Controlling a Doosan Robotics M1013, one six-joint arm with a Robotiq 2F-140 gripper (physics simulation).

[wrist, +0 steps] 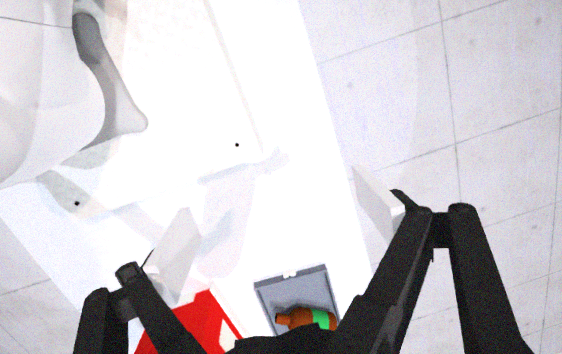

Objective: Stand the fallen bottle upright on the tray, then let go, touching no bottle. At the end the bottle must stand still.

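Pixels of known places: gripper, fingertip midpoint: (273,203); arm's base, origin of the base link: (72,93).
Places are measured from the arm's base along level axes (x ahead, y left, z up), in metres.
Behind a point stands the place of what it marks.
Observation:
A brown bottle (301,317) @(x 0.649, y 0.187, z -0.050 m) with a green label lies on its side in the grey tray (295,285) @(x 0.589, y 0.195, z -0.101 m), at the bottom of the wrist view. Its neck points left; its lower edge is partly hidden by the black gripper body. The tray's near part is hidden too. My gripper (273,203) @(x 0.162, y 0.270, z 0.263 m) is open with nothing between its fingers. Its two pale finger pads stand wide apart, and the bottle lies away from them, toward the bottom of the view.
A red object (197,320) @(x 0.523, y -0.032, z -0.012 m) lies left of the tray, partly behind the left finger linkage. A white robot arm part (20,90) @(x 0.012, y 0.089, z 0.202 m) fills the upper left. The white table's right edge runs down the view, with tiled floor (500,165) beyond it.

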